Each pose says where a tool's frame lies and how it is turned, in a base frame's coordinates. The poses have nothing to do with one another.
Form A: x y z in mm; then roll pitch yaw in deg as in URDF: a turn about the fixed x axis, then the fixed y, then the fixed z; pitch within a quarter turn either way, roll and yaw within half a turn.
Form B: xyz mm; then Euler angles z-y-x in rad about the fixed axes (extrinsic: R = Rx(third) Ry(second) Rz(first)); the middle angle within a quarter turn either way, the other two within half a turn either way. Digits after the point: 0 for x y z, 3 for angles.
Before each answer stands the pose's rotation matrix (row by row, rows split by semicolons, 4 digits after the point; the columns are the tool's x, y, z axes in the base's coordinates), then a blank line. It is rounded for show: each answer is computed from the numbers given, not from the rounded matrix.
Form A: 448 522 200 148.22 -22.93 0.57
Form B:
0.9209 -0.1967 0.3364; 0.0092 -0.8521 -0.5233; 0.3896 0.4850 -0.7829

448 522 200 0.210 0.343 2.552
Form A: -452 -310 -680 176.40 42.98 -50.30
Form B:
0.4673 -0.7405 -0.4829; -0.5629 -0.6704 0.4834; -0.6817 0.0459 -0.7301

-452 -310 -680 1.008 -0.504 -2.557
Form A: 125 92 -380 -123.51 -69.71 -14.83
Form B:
0.3352 0.6147 0.7140; -0.0888 -0.7339 0.6735; 0.9379 -0.2891 -0.1914

125 92 -380 -1.072 0.795 -1.848
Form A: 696 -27 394 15.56 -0.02 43.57
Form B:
0.7245 -0.6640 0.1846; 0.6892 0.6979 -0.1946; 0.0003 0.2682 0.9634

696 -27 394 0.742 0.186 0.199
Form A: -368 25 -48 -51.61 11.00 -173.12
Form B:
-0.9746 0.2229 -0.0237; -0.1176 -0.5986 -0.7924; -0.1908 -0.7694 0.6096

-368 25 -48 -2.917 -0.024 0.915
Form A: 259 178 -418 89.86 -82.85 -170.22
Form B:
-0.1227 0.9782 -0.1675; -0.0211 0.1661 0.9859; 0.9922 0.1245 0.0003

259 178 -418 -1.696 -0.168 -1.570
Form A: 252 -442 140 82.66 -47.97 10.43
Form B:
0.6585 -0.7477 0.0862; 0.1212 -0.0077 -0.9926; 0.7428 0.6640 0.0855

252 -442 140 0.849 0.086 1.485
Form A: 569 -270 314 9.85 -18.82 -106.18
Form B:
-0.2638 0.9616 -0.0757; -0.9090 -0.2215 0.3529; 0.3226 0.1619 0.9326

569 -270 314 -1.838 -0.076 -0.362
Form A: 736 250 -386 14.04 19.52 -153.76
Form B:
-0.8454 0.3562 -0.3980; -0.4167 -0.9060 0.0743; -0.3341 0.2287 0.9144

736 250 -386 -2.743 -0.409 -0.081
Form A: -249 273 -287 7.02 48.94 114.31
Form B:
-0.2704 -0.9424 -0.1967; 0.5986 -0.3246 0.7323; -0.7540 0.0803 0.6519

-249 273 -287 1.850 -0.198 -0.843
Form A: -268 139 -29 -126.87 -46.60 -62.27
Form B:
0.3197 -0.2606 0.9110; -0.6082 -0.7937 -0.0136; 0.7266 -0.5497 -0.4123

-268 139 -29 0.684 1.146 3.109
